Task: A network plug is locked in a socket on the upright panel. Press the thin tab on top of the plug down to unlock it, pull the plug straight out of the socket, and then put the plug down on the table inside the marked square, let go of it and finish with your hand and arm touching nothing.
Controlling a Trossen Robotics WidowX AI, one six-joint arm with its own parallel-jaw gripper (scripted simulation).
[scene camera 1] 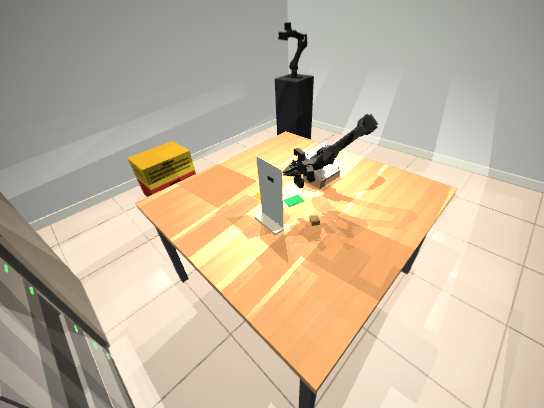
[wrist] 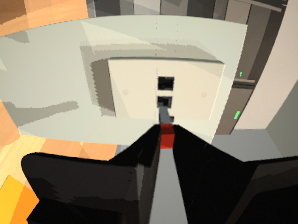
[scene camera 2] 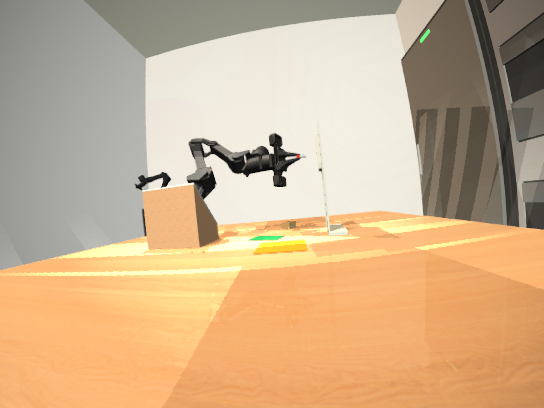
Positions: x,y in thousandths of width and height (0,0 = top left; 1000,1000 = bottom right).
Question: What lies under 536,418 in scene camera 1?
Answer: My gripper.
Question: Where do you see a white upright panel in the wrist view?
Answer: At 341,359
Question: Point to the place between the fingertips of my gripper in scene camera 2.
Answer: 552,384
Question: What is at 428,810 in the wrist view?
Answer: My gripper.
